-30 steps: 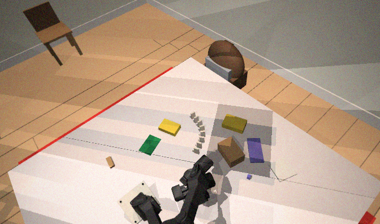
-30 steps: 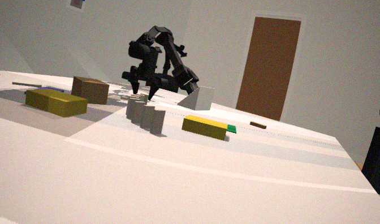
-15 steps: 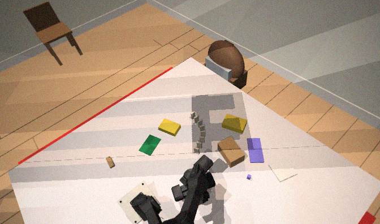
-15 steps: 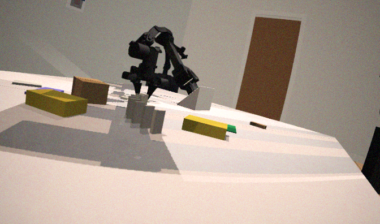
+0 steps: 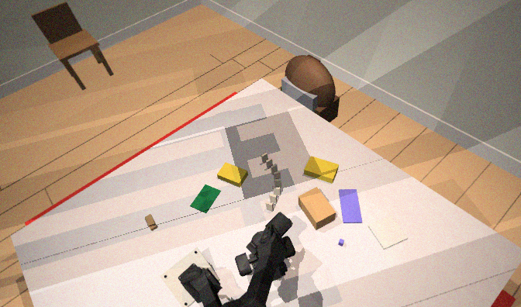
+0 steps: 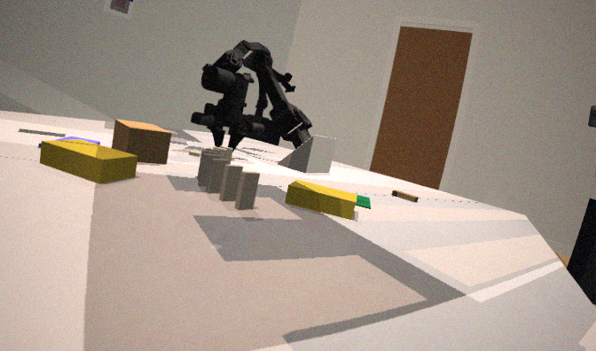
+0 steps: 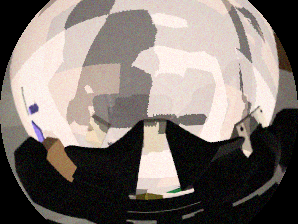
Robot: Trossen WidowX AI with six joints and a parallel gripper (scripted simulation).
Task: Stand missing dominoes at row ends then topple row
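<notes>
Now: gripper tip 360 mm to the right of the green flat piece and 10 mm short of it. The rest, counted from my gripper tip: purple slab 370 mm ahead, 60 mm to the right; then brown box 260 mm ahead, 30 mm above, 10 mm to the left; then tiny blue cube 230 mm ahead, 130 mm to the right, 10 mm above.
</notes>
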